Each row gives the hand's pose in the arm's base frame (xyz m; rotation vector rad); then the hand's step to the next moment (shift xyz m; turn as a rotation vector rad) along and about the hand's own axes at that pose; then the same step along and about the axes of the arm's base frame.
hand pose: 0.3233 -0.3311 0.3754 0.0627 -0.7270 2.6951
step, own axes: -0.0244 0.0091 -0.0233 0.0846 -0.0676 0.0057
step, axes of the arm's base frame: 0.0209 -0.0036 -0.0278 -0.0566 0.0788 0.0485
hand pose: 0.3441 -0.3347 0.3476 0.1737 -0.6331 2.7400
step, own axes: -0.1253 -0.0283 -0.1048 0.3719 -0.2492 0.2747
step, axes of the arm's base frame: 0.1226 0.0353 -0.1058 -0.2535 0.1945 0.4169
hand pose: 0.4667 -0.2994 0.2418 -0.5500 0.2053 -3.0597
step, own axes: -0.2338 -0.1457 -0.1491 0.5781 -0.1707 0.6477
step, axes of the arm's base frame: 0.1669 0.1744 -0.1996 -0.3166 0.0601 0.8240
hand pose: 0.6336 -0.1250 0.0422 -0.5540 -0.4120 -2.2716
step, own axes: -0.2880 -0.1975 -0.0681 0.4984 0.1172 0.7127
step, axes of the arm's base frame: 0.0174 0.2727 -0.2279 -0.0383 -0.0557 0.8749
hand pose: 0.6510 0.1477 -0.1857 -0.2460 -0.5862 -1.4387
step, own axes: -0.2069 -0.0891 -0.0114 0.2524 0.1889 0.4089
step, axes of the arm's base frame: -0.0887 0.1593 -0.1328 0.0957 0.0134 0.5072
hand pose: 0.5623 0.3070 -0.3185 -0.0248 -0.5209 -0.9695
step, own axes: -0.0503 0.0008 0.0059 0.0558 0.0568 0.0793
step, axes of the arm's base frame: -0.0246 0.0411 -0.0164 0.0376 0.0089 0.1055
